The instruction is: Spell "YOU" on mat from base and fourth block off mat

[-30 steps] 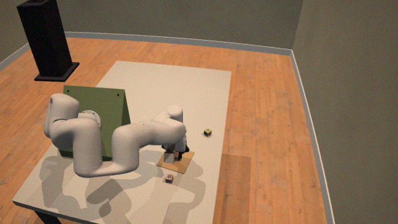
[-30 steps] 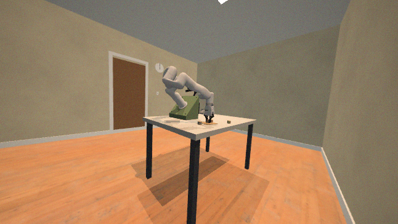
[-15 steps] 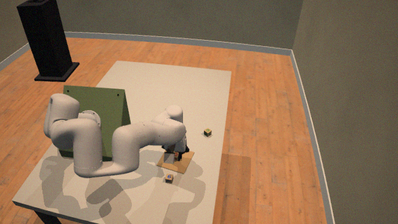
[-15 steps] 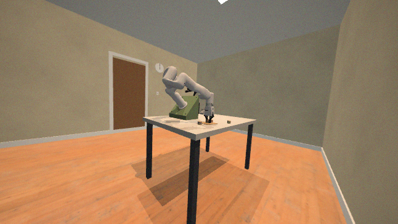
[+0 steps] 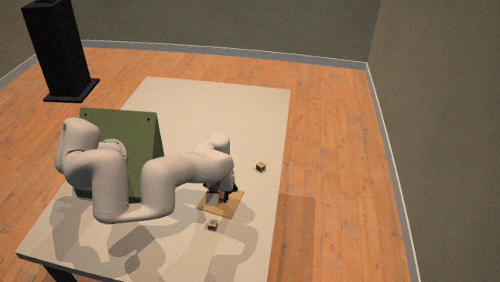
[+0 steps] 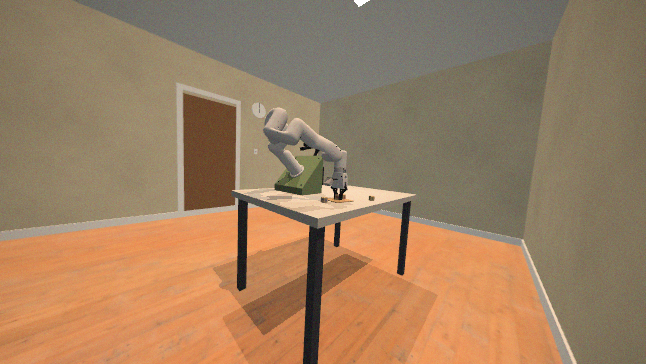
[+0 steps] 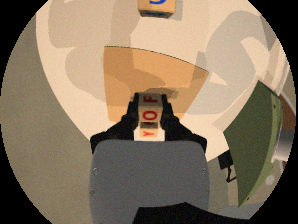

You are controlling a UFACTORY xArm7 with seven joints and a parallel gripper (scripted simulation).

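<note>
My gripper is now 1 cm above the red block. Also, from my hand: tan mat: 2 cm below.
</note>
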